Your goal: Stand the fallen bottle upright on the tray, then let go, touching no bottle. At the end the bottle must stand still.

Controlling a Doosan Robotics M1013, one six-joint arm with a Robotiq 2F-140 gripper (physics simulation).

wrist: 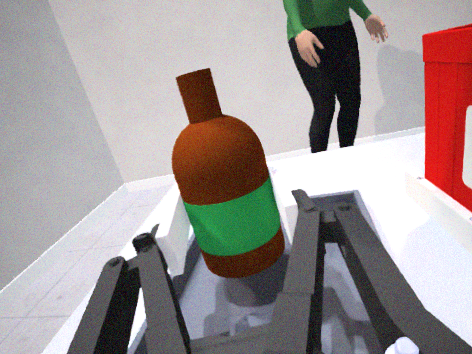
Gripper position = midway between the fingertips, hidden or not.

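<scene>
My gripper is at (228, 193), and there's a grey tray (211, 305) here with it.
</scene>
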